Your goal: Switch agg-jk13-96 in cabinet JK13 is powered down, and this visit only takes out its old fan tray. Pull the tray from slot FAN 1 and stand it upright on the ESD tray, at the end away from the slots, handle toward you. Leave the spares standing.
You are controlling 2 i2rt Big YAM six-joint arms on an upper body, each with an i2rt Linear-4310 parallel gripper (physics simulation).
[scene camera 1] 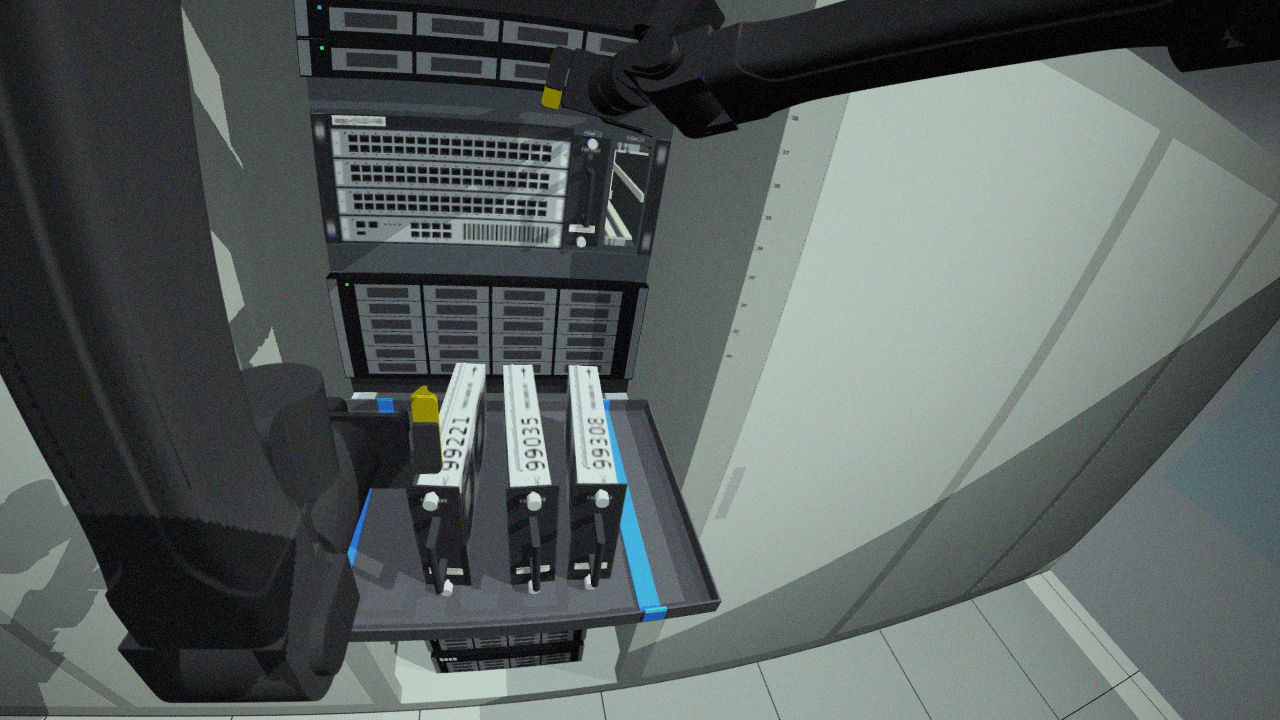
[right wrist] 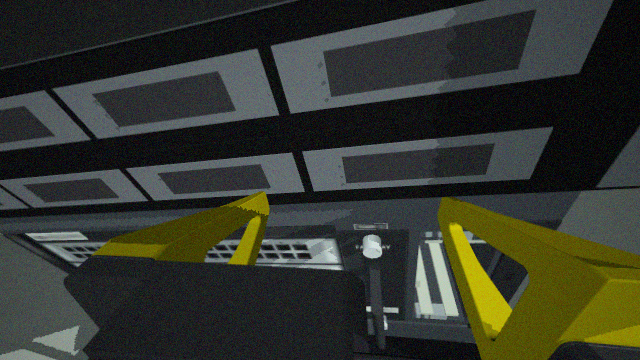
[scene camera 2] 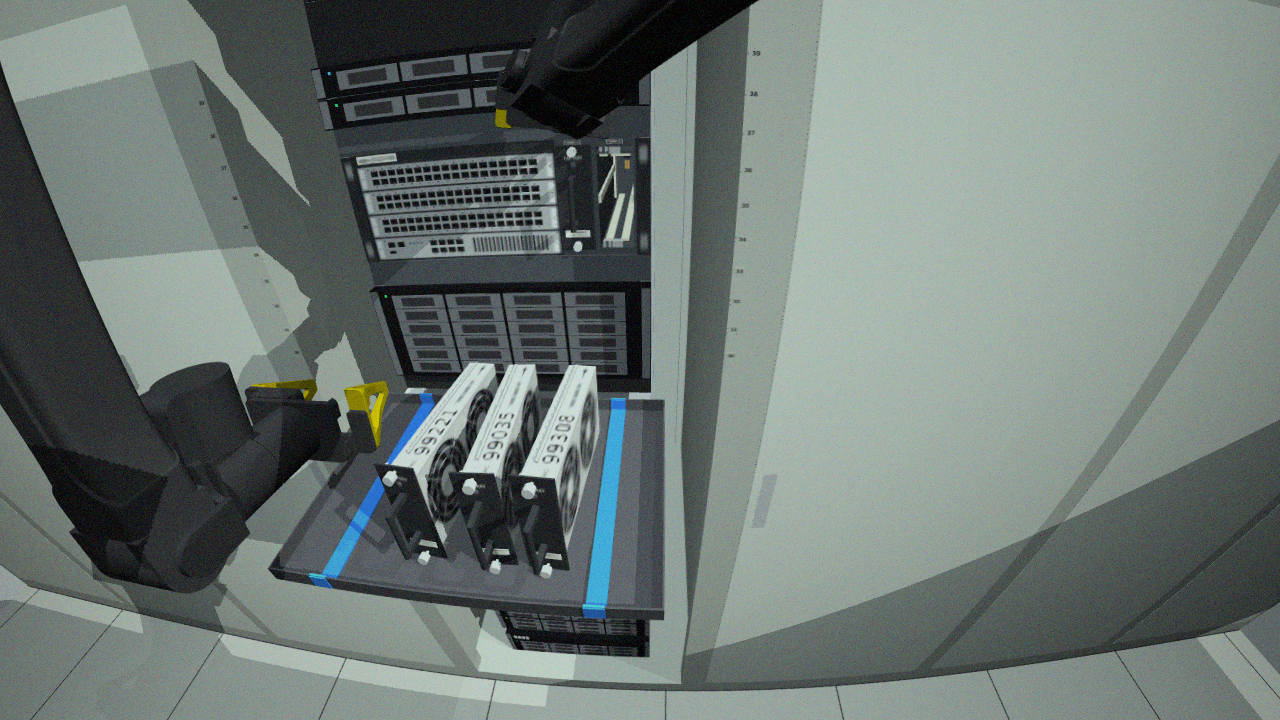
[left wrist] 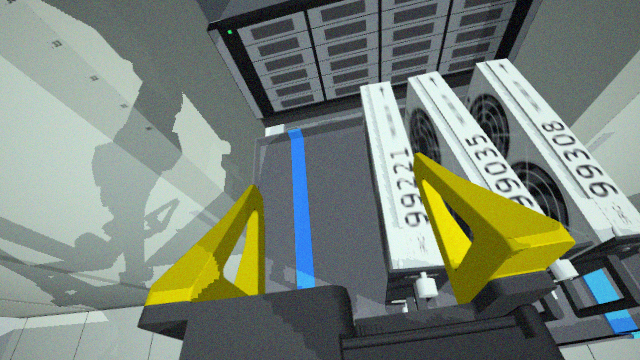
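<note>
The old fan tray point(scene camera 1: 586, 179) point(scene camera 2: 574, 192) point(right wrist: 393, 280) sits in the left of two slots in the switch point(scene camera 1: 447, 179) point(scene camera 2: 460, 201), its dark handle upright between white knobs. My right gripper point(right wrist: 351, 202) is open and empty, above and in front of it; part of that gripper is hidden in both scene views. Spares 99221 point(scene camera 1: 459, 429) point(scene camera 2: 452, 420) point(left wrist: 392, 175), 99035 point(scene camera 1: 525, 429) point(scene camera 2: 501, 429) point(left wrist: 470, 135) and 99308 point(scene camera 1: 587, 429) point(scene camera 2: 563, 420) point(left wrist: 540, 120) stand upright on the ESD tray point(scene camera 1: 675, 537) point(scene camera 2: 637, 537) point(left wrist: 335, 225). My left gripper point(scene camera 2: 331, 394) point(left wrist: 333, 176) is open and empty, left of 99221.
The right slot point(scene camera 1: 629, 192) point(scene camera 2: 617, 201) point(right wrist: 435, 280) is open, with pale rails inside. A drive unit point(scene camera 1: 489, 326) point(scene camera 2: 523, 331) point(left wrist: 350, 50) lies between switch and ESD tray; two more units are above the switch. Blue strips point(scene camera 1: 637, 546) point(scene camera 2: 604, 519) point(left wrist: 301, 210) cross the ESD tray. Cabinet walls flank both sides.
</note>
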